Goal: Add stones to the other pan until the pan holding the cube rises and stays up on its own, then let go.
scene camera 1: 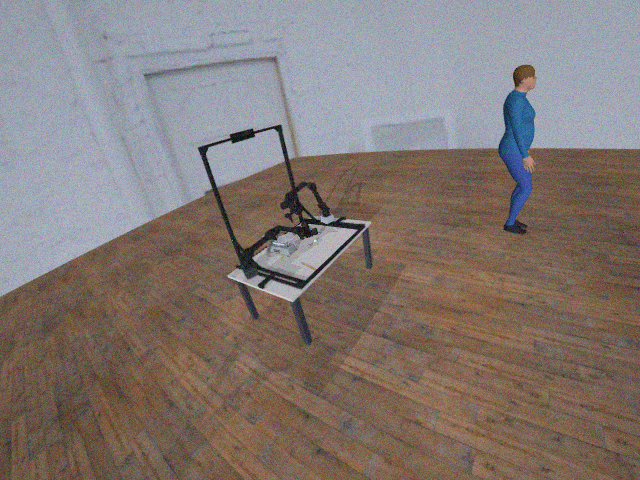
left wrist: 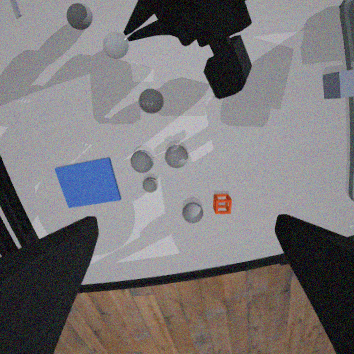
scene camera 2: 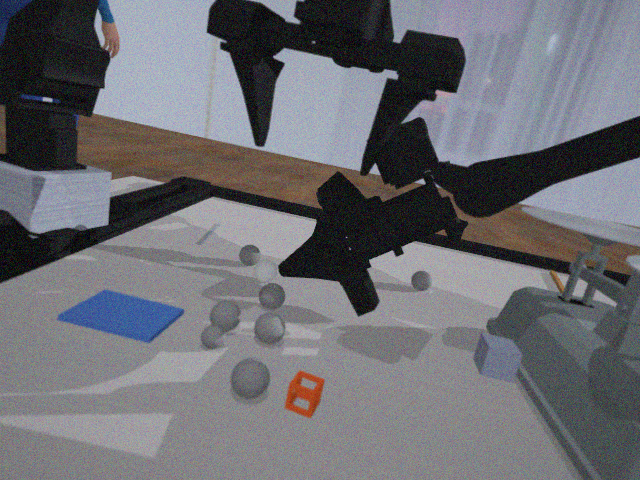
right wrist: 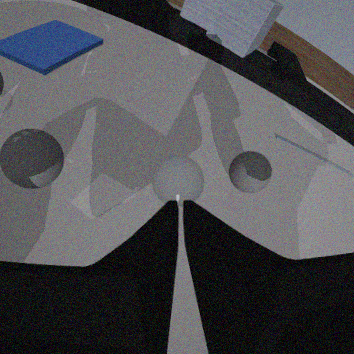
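Pixels of known places: left gripper, between the fingertips: [scene camera 1: 296,220] [left wrist: 188,224] [scene camera 2: 309,160]; right gripper, between the fingertips: [scene camera 1: 313,234] [left wrist: 127,35] [scene camera 2: 279,271] [right wrist: 179,208]; left arm's base, origin of its link: [scene camera 1: 326,215] [scene camera 2: 41,163]; right arm's base, origin of its link: [scene camera 1: 248,266].
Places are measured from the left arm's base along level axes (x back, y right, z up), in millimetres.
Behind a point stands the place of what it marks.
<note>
The grey-green balance scale [scene camera 2: 547,330] @(z -30, x -558, y -55 mm) [scene camera 1: 283,245] @(z -15, x -612, y -101 mm) stands at the right in scene camera 2. One pale pan [scene camera 2: 578,223] @(z 62, x -565, y -122 mm) shows partly; what the pans hold cannot be seen. A lilac cube [scene camera 2: 497,356] @(z -65, x -525, y -43 mm) is beside the scale's base. Several grey stones [scene camera 2: 250,378] @(z -66, x -359, y 128 mm) [left wrist: 192,212] @(z -62, x -354, y 111 mm) [right wrist: 32,158] @(z -63, x -303, y -30 mm) and a whitish stone [scene camera 2: 266,271] @(z -69, x -266, y -71 mm) [left wrist: 116,45] @(z -62, x -265, y -78 mm) [right wrist: 178,177] @(z -62, x -267, y -82 mm) lie on the table. My right gripper [scene camera 2: 281,269] @(z -72, x -274, y -91 mm) [left wrist: 127,35] @(z -72, x -274, y -91 mm) [right wrist: 179,208] @(z -72, x -274, y -91 mm) is shut and empty, close to the whitish stone. My left gripper [scene camera 2: 312,159] @(z 80, x -338, y 40 mm) [left wrist: 188,224] @(z 80, x -338, y 40 mm) is wide open and empty, high above the table.
A blue square [scene camera 2: 121,315] @(z -83, x -213, y 93 mm) [left wrist: 88,182] @(z -83, x -213, y 83 mm) [right wrist: 50,47] @(z -83, x -219, y 73 mm) lies left of the stones. An orange open-sided block [scene camera 2: 305,395] @(z -85, x -392, y 96 mm) lies near the front stone. A thin rod [scene camera 2: 208,233] @(z -86, x -110, y -180 mm) [right wrist: 305,149] @(z -86, x -116, y -168 mm) lies farther back. A person [scene camera 1: 518,124] stands away from the table.
</note>
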